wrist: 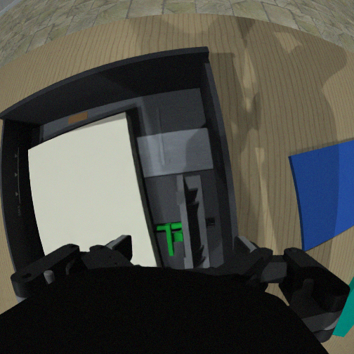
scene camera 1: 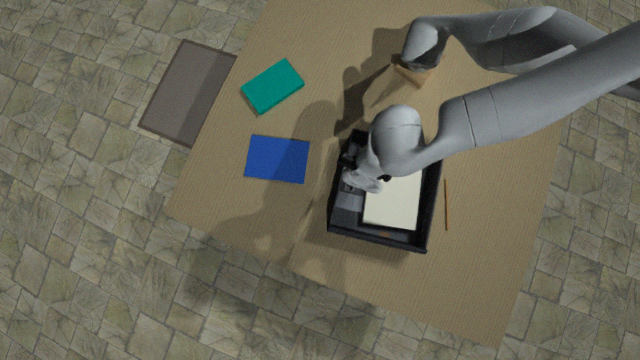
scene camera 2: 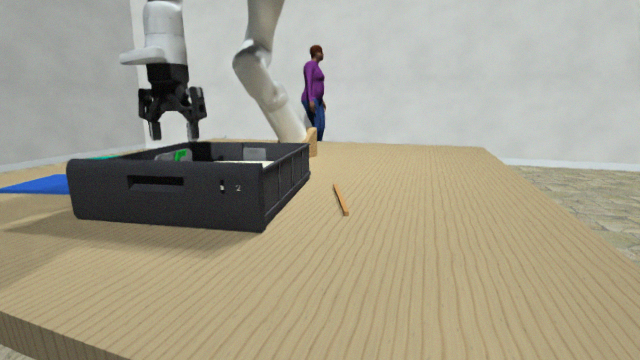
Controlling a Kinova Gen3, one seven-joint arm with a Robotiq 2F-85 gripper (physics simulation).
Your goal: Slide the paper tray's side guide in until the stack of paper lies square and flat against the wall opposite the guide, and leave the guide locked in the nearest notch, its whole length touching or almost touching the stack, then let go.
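Seen in the pictures: gripper, between the fingertips: (scene camera 2: pixel 174 140); arm's base, origin of its link: (scene camera 2: pixel 293 138).
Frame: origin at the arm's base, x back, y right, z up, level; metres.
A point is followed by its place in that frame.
The black paper tray (scene camera 1: pixel 377 241) {x -0.632, y -0.122, z 0.030 m} (scene camera 2: pixel 165 205) {x -0.636, y -0.138, z -0.029 m} (wrist: pixel 220 125) stands on the table. The cream stack of paper (scene camera 1: pixel 392 205) {x -0.509, y -0.130, z -0.019 m} (wrist: pixel 90 190) lies flat in it, close beside the wall opposite the guide; whether it touches that wall, I cannot tell. The grey side guide (wrist: pixel 192 220) stands upright near the other wall, with a clear gap to the stack. Its green lever (scene camera 2: pixel 180 154) {x -0.472, y 0.005, z 0.012 m} (wrist: pixel 171 235) points toward the stack. My gripper (scene camera 2: pixel 174 134) {x -0.469, y 0.021, z 0.039 m} (wrist: pixel 181 248) is open and empty, above the tray, its fingers spread over the guide and stack. The guide's near end is hidden by the gripper in the wrist view.
A blue flat item (scene camera 1: pixel 277 159) {x -0.546, y 0.283, z -0.054 m} (scene camera 2: pixel 45 184) {x -0.583, y 0.307, z -0.054 m} (wrist: pixel 325 195) and a teal block (scene camera 1: pixel 272 86) {x -0.320, y 0.430, z -0.044 m} (wrist: pixel 346 315) lie on the guide's side of the tray. An orange stick (scene camera 1: pixel 447 205) {x -0.414, y -0.316, z -0.054 m} (scene camera 2: pixel 341 200) {x -0.437, y -0.328, z -0.055 m} lies on the other side. A person (scene camera 2: pixel 313 82) stands behind the table.
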